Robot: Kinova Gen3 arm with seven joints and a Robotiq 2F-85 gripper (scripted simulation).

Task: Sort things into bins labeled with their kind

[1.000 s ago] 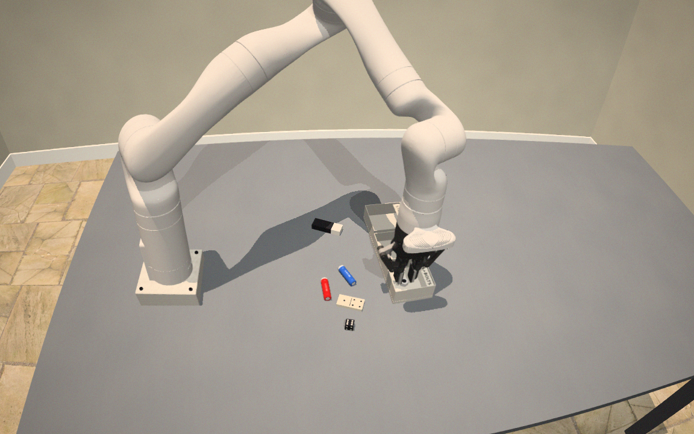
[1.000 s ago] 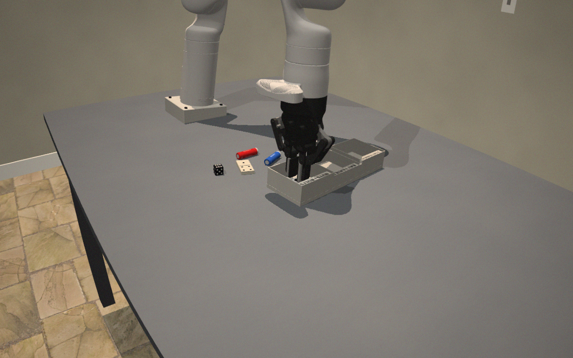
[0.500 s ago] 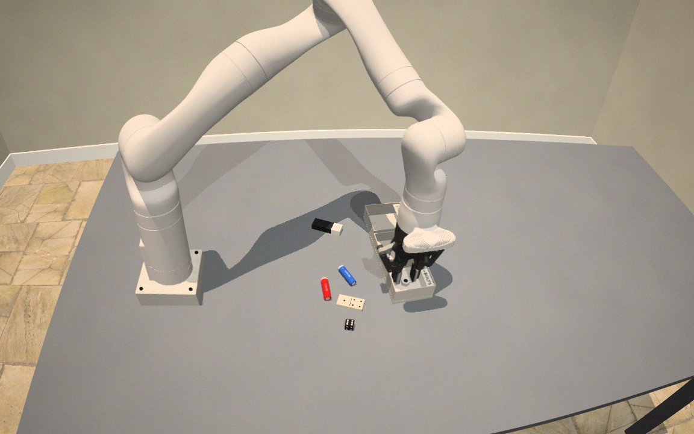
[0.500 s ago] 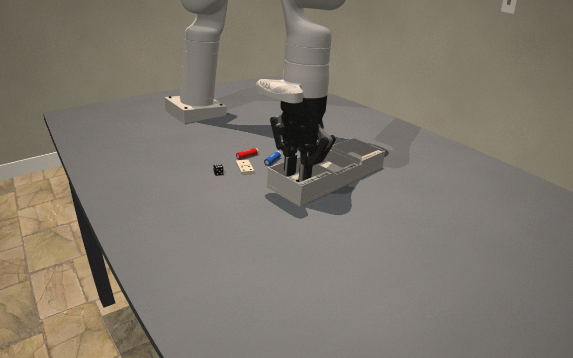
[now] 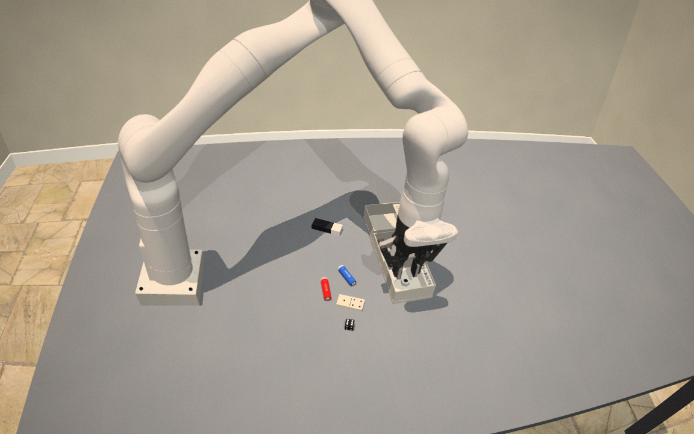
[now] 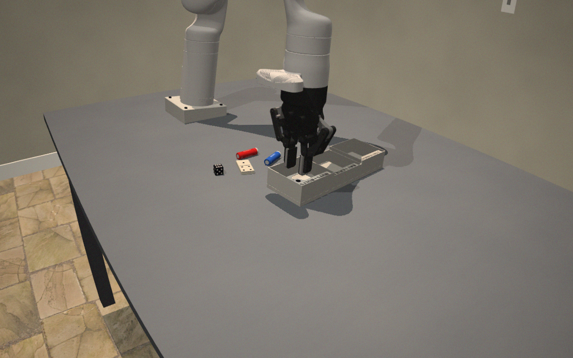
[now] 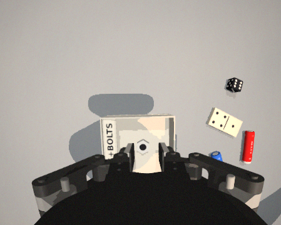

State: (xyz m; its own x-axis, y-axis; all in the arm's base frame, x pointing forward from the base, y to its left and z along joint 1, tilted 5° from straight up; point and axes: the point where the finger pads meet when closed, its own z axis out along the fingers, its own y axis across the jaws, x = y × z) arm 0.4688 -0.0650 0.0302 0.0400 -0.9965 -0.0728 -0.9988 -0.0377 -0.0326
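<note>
My gripper is now 4 cm above the nut. Also, from my hand: blue battery: 11 cm behind, 5 cm below, 4 cm to the left; then bin row: 9 cm to the left, 3 cm below, 1 cm ahead; then cream domino: 11 cm behind, 5 cm below, 3 cm to the right.
</note>
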